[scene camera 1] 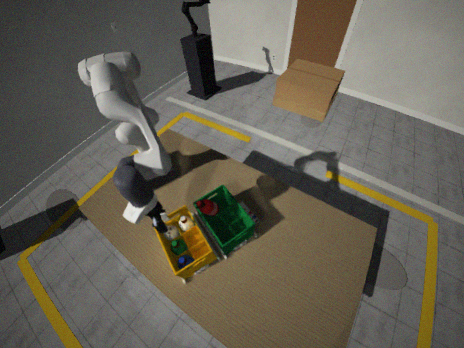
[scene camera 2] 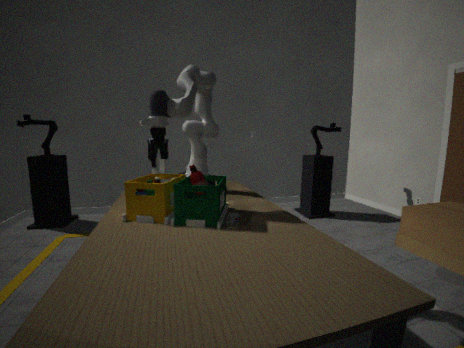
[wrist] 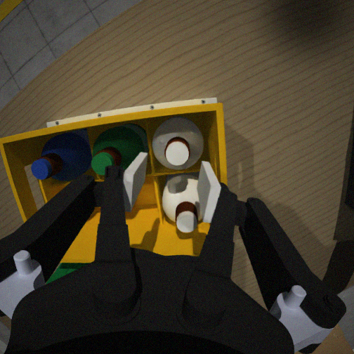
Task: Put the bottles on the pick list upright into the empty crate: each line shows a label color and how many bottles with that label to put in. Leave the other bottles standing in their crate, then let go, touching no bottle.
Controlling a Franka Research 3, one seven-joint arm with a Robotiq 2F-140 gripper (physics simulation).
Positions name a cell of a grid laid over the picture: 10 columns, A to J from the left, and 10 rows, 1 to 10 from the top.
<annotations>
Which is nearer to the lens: the green bottle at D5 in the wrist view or the white bottle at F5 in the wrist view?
The white bottle.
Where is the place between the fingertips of my gripper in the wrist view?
E5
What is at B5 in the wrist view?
A blue bottle.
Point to a white bottle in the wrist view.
F6
</annotations>
